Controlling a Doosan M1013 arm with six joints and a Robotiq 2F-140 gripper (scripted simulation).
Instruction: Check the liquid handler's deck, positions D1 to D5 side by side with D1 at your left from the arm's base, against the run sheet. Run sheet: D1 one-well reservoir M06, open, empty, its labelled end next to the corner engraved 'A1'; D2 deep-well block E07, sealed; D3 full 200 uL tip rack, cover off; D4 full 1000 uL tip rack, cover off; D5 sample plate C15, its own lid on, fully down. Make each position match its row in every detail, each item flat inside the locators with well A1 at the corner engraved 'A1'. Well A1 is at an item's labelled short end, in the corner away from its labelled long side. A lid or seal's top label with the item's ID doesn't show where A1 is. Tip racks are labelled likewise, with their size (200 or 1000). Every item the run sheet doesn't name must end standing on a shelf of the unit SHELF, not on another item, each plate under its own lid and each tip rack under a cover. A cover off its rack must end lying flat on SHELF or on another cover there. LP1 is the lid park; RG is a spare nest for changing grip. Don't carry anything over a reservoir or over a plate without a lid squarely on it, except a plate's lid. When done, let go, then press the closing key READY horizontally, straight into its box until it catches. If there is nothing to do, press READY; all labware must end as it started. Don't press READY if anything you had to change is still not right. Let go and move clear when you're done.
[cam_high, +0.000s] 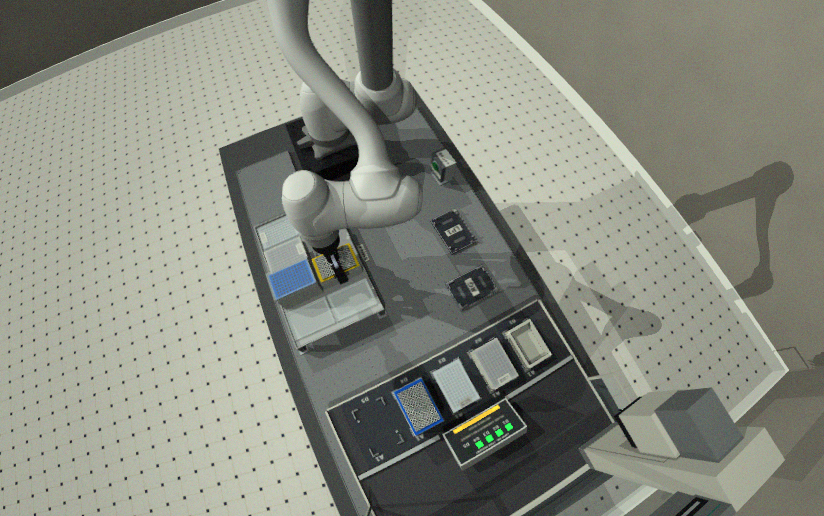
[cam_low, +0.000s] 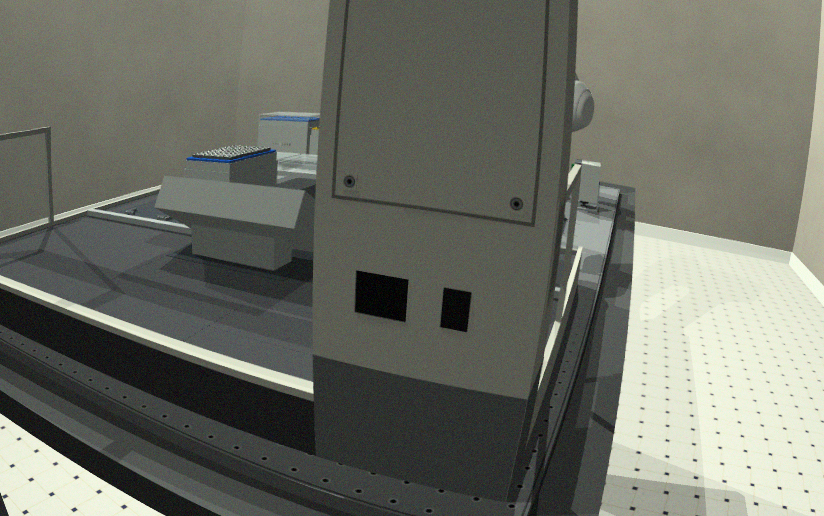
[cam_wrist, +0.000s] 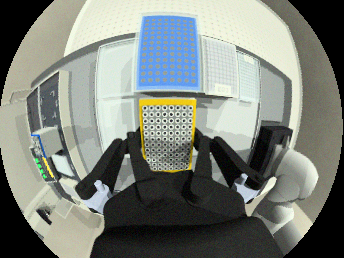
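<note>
My hand is 6 cm past the shelf unit, 7 cm to the left of it and 5 cm above it. The rest, counted from my hand: blue-rimmed tip rack: 47 cm ahead, 3 cm to the left, 1 cm above; then spare nest: 23 cm ahead, 36 cm to the left, 11 cm below; then yellow-rimmed tip rack: 1 cm behind, 1 cm to the left, 1 cm above.
</note>
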